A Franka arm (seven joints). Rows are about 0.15 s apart.
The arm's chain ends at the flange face. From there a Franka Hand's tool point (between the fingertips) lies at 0.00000 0.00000 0.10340 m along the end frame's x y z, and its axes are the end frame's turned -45 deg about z.
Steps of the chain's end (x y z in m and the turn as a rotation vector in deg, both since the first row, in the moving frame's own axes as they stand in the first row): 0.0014 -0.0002 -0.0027 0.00 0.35 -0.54; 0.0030 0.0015 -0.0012 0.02 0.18 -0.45; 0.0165 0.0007 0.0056 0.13 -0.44 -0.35; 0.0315 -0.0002 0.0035 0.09 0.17 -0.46; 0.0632 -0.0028 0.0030 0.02 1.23 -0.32; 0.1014 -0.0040 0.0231 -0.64 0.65 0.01
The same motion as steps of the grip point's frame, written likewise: 0.0016 0.0013 -0.0027 -0.25 0.25 -0.54; 0.0013 0.0034 -0.0012 -0.11 0.14 -0.45; 0.0108 0.0114 0.0056 0.40 -0.22 -0.35; 0.0227 0.0222 0.0035 -0.06 0.18 -0.46; 0.0483 0.0442 0.0030 -0.86 0.88 -0.32; 0.0745 0.0705 0.0231 -0.91 0.01 0.01
